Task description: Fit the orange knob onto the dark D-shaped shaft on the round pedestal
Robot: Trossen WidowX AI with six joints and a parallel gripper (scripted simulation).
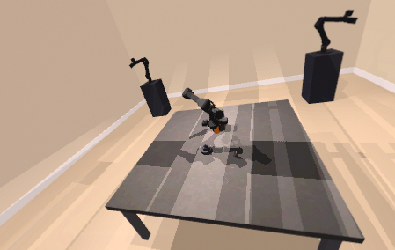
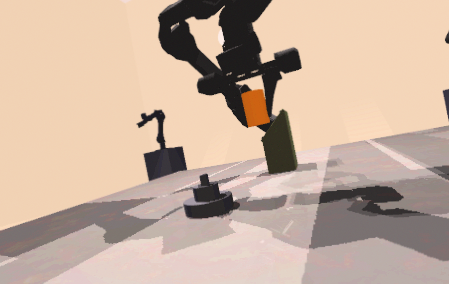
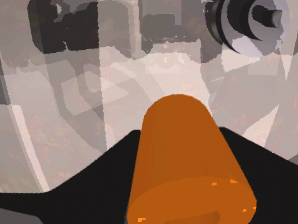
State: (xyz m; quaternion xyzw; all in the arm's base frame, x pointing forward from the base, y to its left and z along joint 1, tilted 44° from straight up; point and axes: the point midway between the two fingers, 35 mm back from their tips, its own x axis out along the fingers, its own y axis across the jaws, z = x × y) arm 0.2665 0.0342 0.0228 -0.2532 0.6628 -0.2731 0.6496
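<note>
The pedestal is 100 mm to the right of my gripper tip, 100 mm below it and 60 mm ahead of it. Also, from my gripper tip: orange knob 20 mm above.
</note>
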